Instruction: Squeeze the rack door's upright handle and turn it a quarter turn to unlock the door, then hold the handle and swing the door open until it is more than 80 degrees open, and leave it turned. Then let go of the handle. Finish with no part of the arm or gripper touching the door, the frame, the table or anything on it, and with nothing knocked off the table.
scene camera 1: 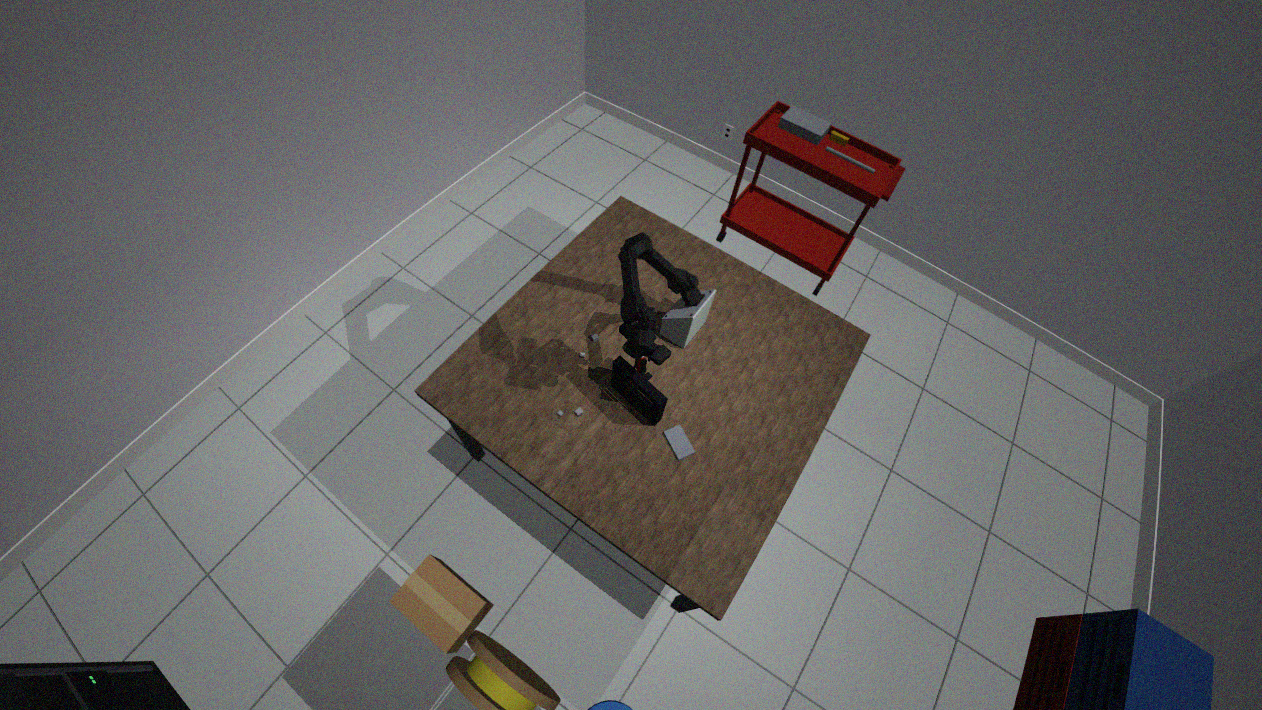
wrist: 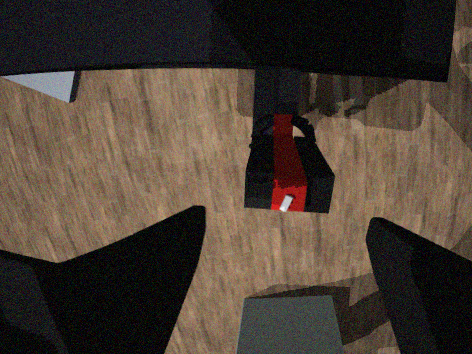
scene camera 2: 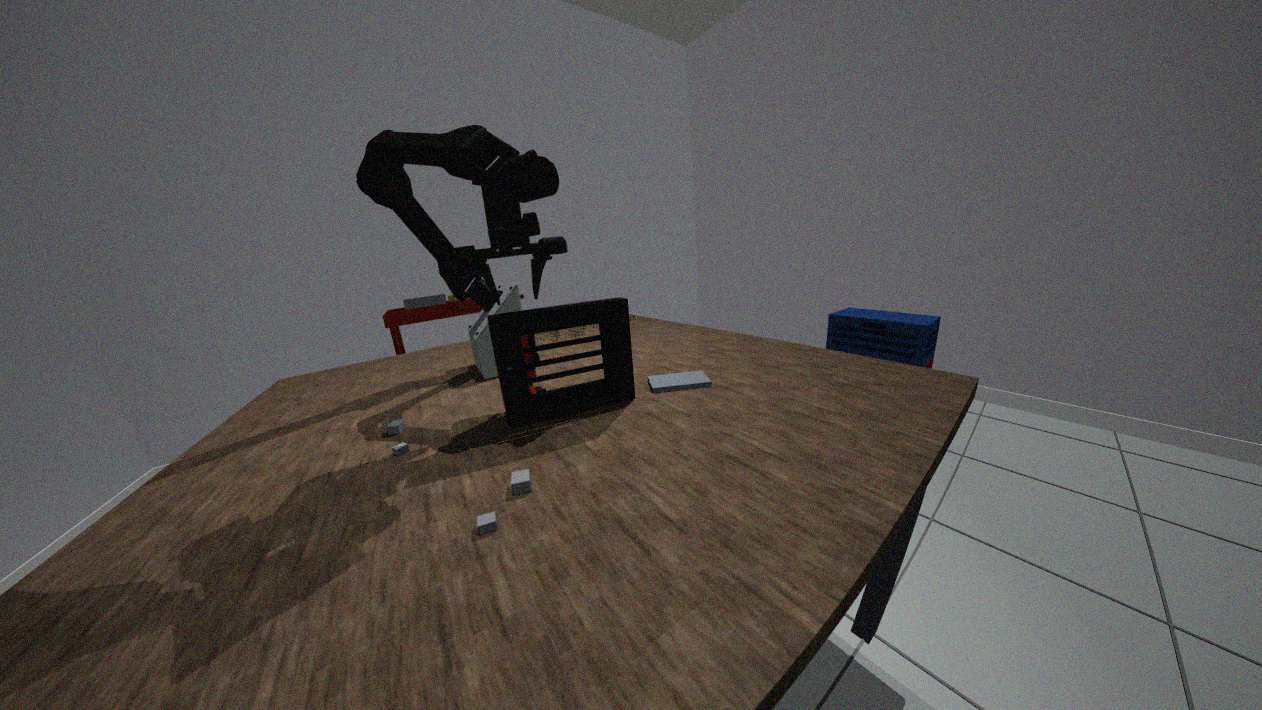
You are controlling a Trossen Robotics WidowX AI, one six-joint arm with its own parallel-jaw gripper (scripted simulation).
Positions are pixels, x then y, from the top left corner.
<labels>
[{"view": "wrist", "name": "my gripper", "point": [288, 223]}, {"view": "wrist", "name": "flat grey plate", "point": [62, 85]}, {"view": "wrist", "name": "black rack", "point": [415, 47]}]
</labels>
